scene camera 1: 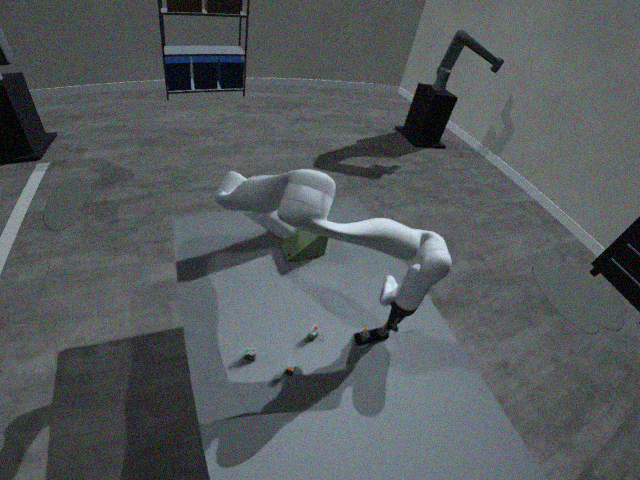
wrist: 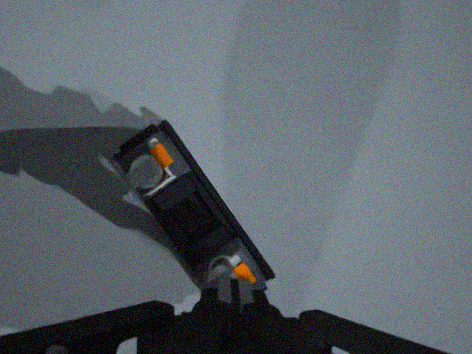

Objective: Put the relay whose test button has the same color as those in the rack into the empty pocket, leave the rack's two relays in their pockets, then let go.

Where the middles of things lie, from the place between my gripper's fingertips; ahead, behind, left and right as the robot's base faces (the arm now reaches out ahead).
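Black rack [wrist: 194, 216]: 4 cm below my hand and 4 cm to the right of it.
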